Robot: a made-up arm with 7 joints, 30 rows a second.
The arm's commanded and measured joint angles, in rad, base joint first. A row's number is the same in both.
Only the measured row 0 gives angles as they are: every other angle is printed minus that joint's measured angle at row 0.
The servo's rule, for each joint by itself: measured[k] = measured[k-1] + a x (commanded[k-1-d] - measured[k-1]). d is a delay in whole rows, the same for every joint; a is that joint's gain. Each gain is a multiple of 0.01, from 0.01 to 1. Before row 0 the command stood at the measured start. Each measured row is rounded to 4 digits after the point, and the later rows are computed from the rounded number. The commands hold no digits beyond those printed.
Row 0, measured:
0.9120, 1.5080, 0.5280, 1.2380, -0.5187, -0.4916, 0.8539
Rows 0 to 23, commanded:
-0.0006, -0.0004, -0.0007, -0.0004, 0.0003, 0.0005, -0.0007
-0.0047, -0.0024, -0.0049, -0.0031, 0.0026, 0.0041, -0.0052
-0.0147, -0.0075, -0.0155, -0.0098, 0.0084, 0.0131, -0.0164
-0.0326, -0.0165, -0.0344, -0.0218, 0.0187, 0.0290, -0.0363
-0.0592, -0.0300, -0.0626, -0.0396, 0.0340, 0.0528, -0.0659
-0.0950, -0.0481, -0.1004, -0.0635, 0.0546, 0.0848, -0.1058
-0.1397, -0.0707, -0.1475, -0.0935, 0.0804, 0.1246, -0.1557
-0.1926, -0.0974, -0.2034, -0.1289, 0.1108, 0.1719, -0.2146
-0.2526, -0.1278, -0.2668, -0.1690, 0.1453, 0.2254, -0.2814
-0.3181, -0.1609, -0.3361, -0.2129, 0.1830, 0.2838, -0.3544
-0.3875, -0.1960, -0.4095, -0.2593, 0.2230, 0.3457, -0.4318
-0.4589, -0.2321, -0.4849, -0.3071, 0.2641, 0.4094, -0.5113
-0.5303, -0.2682, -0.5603, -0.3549, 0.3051, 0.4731, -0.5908
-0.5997, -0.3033, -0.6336, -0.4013, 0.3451, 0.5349, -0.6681
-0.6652, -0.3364, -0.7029, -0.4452, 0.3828, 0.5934, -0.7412
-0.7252, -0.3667, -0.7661, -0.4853, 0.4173, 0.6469, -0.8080
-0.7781, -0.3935, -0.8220, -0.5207, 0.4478, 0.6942, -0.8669
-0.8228, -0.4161, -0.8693, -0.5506, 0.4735, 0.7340, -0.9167
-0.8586, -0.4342, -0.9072, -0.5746, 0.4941, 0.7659, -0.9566
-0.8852, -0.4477, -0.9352, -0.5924, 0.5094, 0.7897, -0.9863
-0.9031, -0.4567, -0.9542, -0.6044, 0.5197, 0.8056, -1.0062
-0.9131, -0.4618, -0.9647, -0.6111, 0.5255, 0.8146, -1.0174
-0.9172, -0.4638, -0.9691, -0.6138, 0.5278, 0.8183, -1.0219
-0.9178, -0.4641, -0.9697, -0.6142, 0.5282, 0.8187, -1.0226
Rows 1 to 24, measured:
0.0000, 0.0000, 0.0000, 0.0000, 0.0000, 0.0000, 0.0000
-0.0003, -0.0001, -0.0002, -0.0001, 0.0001, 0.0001, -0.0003
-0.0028, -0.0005, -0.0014, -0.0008, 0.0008, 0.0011, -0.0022
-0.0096, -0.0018, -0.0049, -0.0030, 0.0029, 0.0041, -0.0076
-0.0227, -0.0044, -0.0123, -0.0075, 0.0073, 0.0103, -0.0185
-0.0435, -0.0090, -0.0249, -0.0152, 0.0148, 0.0209, -0.0365
-0.0729, -0.0160, -0.0438, -0.0268, 0.0259, 0.0369, -0.0628
-0.1110, -0.0258, -0.0697, -0.0428, 0.0412, 0.0588, -0.0981
-0.1575, -0.0387, -0.1031, -0.0635, 0.0607, 0.0871, -0.1424
-0.2117, -0.0547, -0.1440, -0.0888, 0.0844, 0.1217, -0.1952
-0.2723, -0.0738, -0.1920, -0.1186, 0.1120, 0.1622, -0.2557
-0.3380, -0.0958, -0.2464, -0.1524, 0.1431, 0.2081, -0.3226
-0.4069, -0.1203, -0.3060, -0.1895, 0.1770, 0.2584, -0.3943
-0.4772, -0.1469, -0.3696, -0.2292, 0.2129, 0.3121, -0.4690
-0.5470, -0.1751, -0.4356, -0.2705, 0.2499, 0.3678, -0.5447
-0.6144, -0.2041, -0.5024, -0.3124, 0.2871, 0.4242, -0.6194
-0.6776, -0.2334, -0.5683, -0.3539, 0.3236, 0.4799, -0.6911
-0.7349, -0.2622, -0.6317, -0.3939, 0.3584, 0.5335, -0.7579
-0.7850, -0.2899, -0.6911, -0.4315, 0.3906, 0.5836, -0.8182
-0.8270, -0.3159, -0.7451, -0.4658, 0.4196, 0.6292, -0.8708
-0.8602, -0.3396, -0.7926, -0.4962, 0.4447, 0.6693, -0.9147
-0.8847, -0.3607, -0.8330, -0.5222, 0.4657, 0.7034, -0.9495
-0.9009, -0.3789, -0.8659, -0.5435, 0.4824, 0.7312, -0.9753
-0.9102, -0.3942, -0.8917, -0.5604, 0.4951, 0.7530, -0.9930
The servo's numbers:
d 1
a 0.57 0.18 0.25 0.24 0.28 0.25 0.38

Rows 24 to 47, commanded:
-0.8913, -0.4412, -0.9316, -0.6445, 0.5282, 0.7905, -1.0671
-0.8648, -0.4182, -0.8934, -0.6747, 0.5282, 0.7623, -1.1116
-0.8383, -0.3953, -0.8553, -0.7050, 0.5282, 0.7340, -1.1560
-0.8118, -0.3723, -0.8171, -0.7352, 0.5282, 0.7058, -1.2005
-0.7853, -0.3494, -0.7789, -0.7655, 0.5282, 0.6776, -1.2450
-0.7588, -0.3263, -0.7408, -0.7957, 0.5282, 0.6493, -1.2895
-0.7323, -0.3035, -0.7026, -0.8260, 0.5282, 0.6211, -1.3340
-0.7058, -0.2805, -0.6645, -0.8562, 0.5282, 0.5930, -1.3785
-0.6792, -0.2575, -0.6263, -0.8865, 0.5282, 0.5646, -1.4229
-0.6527, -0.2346, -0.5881, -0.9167, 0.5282, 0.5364, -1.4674
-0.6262, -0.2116, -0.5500, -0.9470, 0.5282, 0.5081, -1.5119
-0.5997, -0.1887, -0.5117, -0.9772, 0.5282, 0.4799, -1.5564
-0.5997, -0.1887, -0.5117, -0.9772, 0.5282, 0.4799, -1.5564
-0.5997, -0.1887, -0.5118, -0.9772, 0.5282, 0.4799, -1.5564
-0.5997, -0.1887, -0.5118, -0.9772, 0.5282, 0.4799, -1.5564
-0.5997, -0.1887, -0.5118, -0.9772, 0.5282, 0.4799, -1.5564
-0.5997, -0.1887, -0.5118, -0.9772, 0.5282, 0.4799, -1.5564
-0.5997, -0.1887, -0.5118, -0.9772, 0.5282, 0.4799, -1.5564
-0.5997, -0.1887, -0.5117, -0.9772, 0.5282, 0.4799, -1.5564
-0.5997, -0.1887, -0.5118, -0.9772, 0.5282, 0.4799, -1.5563
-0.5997, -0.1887, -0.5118, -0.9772, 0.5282, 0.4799, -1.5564
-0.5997, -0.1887, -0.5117, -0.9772, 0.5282, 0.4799, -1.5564
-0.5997, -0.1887, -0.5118, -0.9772, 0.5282, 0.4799, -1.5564
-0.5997, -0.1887, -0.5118, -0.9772, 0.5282, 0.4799, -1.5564
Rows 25 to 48, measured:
-0.9145, -0.4068, -0.9112, -0.5733, 0.5044, 0.7694, -1.0042
-0.9013, -0.4130, -0.9163, -0.5904, 0.5111, 0.7747, -1.0281
-0.8805, -0.4139, -0.9106, -0.6106, 0.5159, 0.7716, -1.0598
-0.8564, -0.4106, -0.8968, -0.6333, 0.5193, 0.7622, -1.0964
-0.8310, -0.4037, -0.8769, -0.6578, 0.5218, 0.7481, -1.1360
-0.8050, -0.3939, -0.8524, -0.6836, 0.5236, 0.7305, -1.1774
-0.7787, -0.3817, -0.8245, -0.7105, 0.5249, 0.7102, -1.2200
-0.7523, -0.3676, -0.7940, -0.7382, 0.5258, 0.6879, -1.2633
-0.7258, -0.3519, -0.7616, -0.7665, 0.5265, 0.6642, -1.3071
-0.6992, -0.3349, -0.7278, -0.7953, 0.5270, 0.6393, -1.3511
-0.6727, -0.3168, -0.6929, -0.8244, 0.5273, 0.6136, -1.3953
-0.6462, -0.2979, -0.6572, -0.8538, 0.5276, 0.5872, -1.4396
-0.6197, -0.2782, -0.6208, -0.8834, 0.5278, 0.5604, -1.4840
-0.6083, -0.2621, -0.5935, -0.9059, 0.5279, 0.5403, -1.5115
-0.6034, -0.2489, -0.5731, -0.9230, 0.5280, 0.5252, -1.5286
-0.6013, -0.2381, -0.5578, -0.9360, 0.5281, 0.5139, -1.5392
-0.6004, -0.2292, -0.5463, -0.9459, 0.5281, 0.5054, -1.5457
-0.6000, -0.2219, -0.5377, -0.9534, 0.5281, 0.4990, -1.5498
-0.5998, -0.2159, -0.5312, -0.9591, 0.5281, 0.4942, -1.5523
-0.5997, -0.2110, -0.5263, -0.9634, 0.5281, 0.4906, -1.5539
-0.5997, -0.2070, -0.5227, -0.9667, 0.5281, 0.4879, -1.5548
-0.5997, -0.2037, -0.5200, -0.9692, 0.5281, 0.4859, -1.5554
-0.5997, -0.2010, -0.5179, -0.9711, 0.5281, 0.4844, -1.5558
-0.5997, -0.1988, -0.5164, -0.9726, 0.5281, 0.4833, -1.5560

